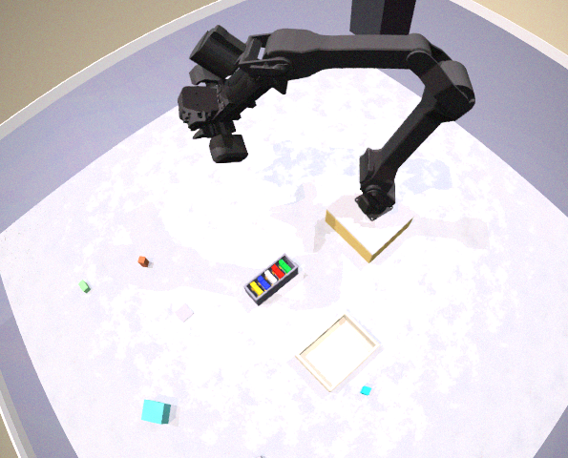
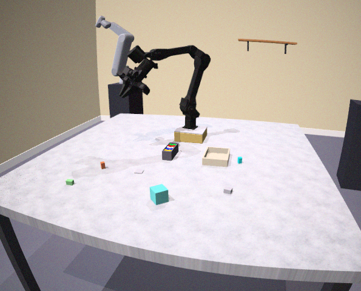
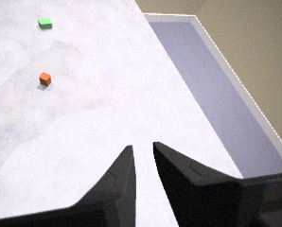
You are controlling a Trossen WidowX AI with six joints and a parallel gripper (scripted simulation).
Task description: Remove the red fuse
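My gripper tip is 23 cm to the right of the red fuse, 22 cm above it and 3 cm past it. Round my gripper tip: green fuse (23 cm to the left, 22 cm below, 5 cm behind); then blue fuse (24 cm to the left, 22 cm below, 1 cm ahead); then white fuse (24 cm to the left, 22 cm below, 1 cm behind).
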